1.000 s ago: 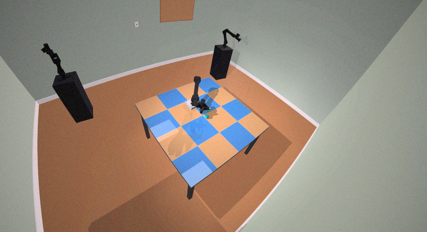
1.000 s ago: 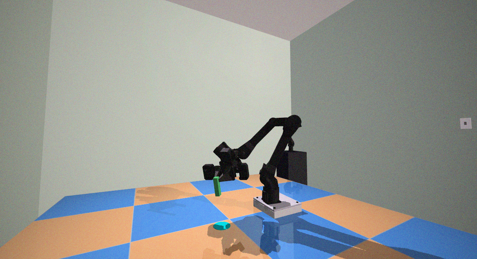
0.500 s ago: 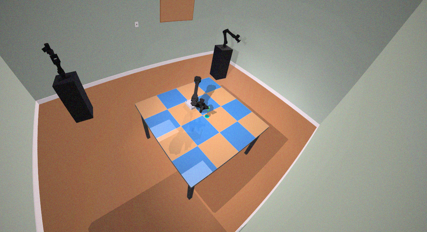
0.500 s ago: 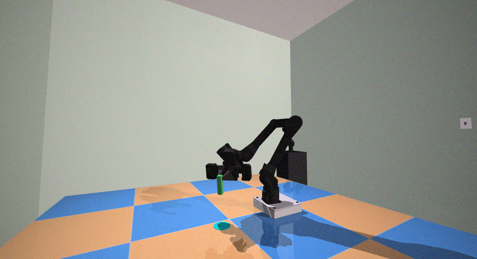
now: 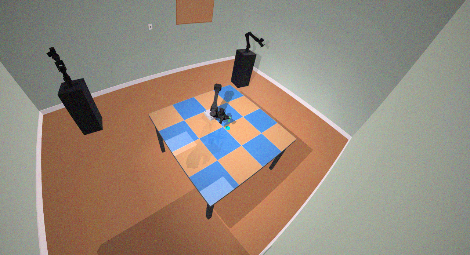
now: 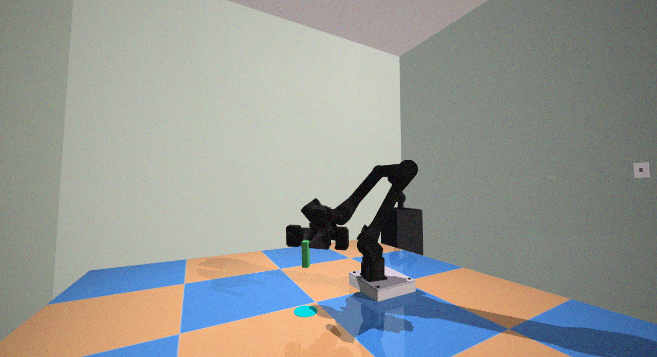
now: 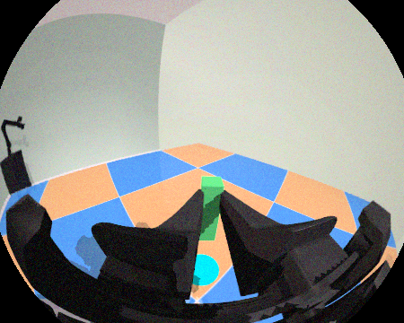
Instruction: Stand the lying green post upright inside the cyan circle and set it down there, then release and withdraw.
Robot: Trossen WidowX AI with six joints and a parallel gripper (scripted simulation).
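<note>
Now: the cyan circle 16 cm below my gripper tip. From my gripper tip the other things lie so: green post (2 cm below).
</note>
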